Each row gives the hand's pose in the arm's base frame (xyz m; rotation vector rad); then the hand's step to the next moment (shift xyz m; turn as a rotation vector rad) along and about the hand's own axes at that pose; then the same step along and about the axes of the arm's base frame.
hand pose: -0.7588 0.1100 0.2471 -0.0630 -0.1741 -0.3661
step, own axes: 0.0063 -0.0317 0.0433 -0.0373 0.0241 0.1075
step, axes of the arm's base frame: -0.0125 -0.0277 0.0447 -0.0425 0.0455 0.0982
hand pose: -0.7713 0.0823 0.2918 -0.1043 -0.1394 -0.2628
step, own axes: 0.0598 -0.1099 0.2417 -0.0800 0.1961 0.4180
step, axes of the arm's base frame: -0.0019 -0.0914 0.2564 -0.0760 0.2589 0.3831
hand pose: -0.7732 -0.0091 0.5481 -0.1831 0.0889 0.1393
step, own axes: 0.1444 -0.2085 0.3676 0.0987 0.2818 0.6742
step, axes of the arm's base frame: 0.2006 -0.1154 0.3820 0.1070 0.4135 0.6010
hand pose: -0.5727 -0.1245 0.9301 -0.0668 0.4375 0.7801
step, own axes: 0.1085 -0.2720 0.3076 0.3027 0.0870 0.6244
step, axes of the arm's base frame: 0.3663 -0.0548 0.2079 0.3520 0.3996 0.4533
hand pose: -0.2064 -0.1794 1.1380 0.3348 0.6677 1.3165
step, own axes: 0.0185 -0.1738 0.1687 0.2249 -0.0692 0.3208
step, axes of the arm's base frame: 0.2417 -0.0003 0.0239 0.2764 0.2445 0.1486
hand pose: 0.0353 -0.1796 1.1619 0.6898 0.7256 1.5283
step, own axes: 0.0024 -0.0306 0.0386 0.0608 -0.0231 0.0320
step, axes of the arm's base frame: 0.0489 0.0061 0.0002 0.0348 0.0636 0.0026
